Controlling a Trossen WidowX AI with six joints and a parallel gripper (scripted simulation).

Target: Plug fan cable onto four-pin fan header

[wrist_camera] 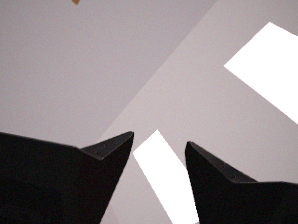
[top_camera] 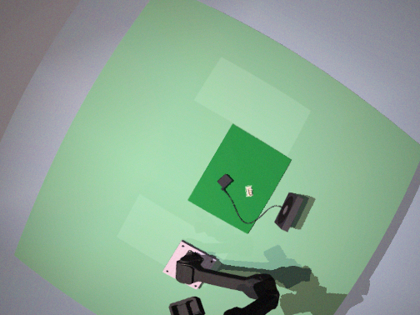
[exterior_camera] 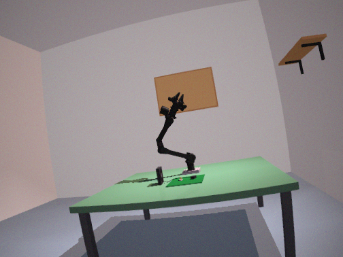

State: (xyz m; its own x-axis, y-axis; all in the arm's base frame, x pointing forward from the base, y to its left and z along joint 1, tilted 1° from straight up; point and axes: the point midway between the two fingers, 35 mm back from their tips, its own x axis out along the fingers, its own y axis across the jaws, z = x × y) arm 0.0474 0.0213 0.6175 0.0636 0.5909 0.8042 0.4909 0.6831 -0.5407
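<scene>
Now: the dark grey fan plug 660 mm below my gripper tip, 250 mm ahead of it and 40 mm to the left of it. Also, from my gripper tip: four-pin header: 670 mm below, 270 mm ahead, 50 mm to the right; then dark green board: 680 mm below, 280 mm ahead; then black fan: 610 mm below, 290 mm ahead, 190 mm to the right.
</scene>
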